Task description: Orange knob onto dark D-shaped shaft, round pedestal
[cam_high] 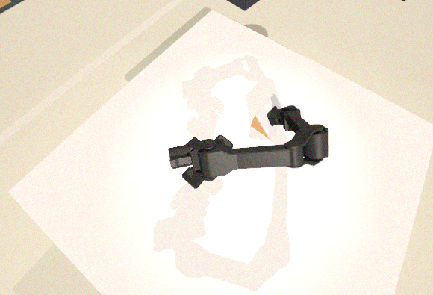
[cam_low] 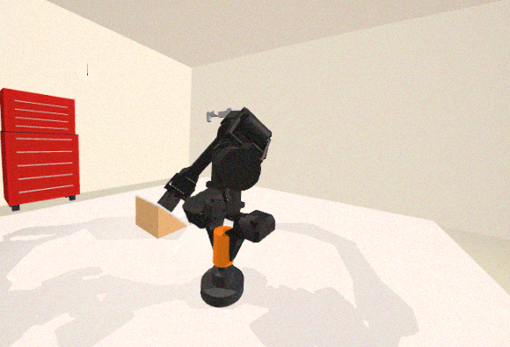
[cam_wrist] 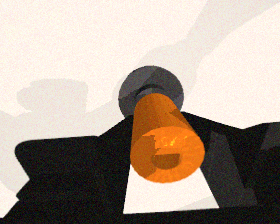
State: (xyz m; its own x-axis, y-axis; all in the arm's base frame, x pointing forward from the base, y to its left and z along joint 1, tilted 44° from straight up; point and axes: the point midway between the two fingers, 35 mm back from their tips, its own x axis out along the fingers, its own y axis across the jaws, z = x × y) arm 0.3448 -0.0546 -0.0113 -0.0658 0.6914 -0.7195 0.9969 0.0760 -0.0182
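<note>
My gripper tip is now 2 cm below the orange knob. The rest, counted from my gripper tip: round pedestal (4 cm below).
</note>
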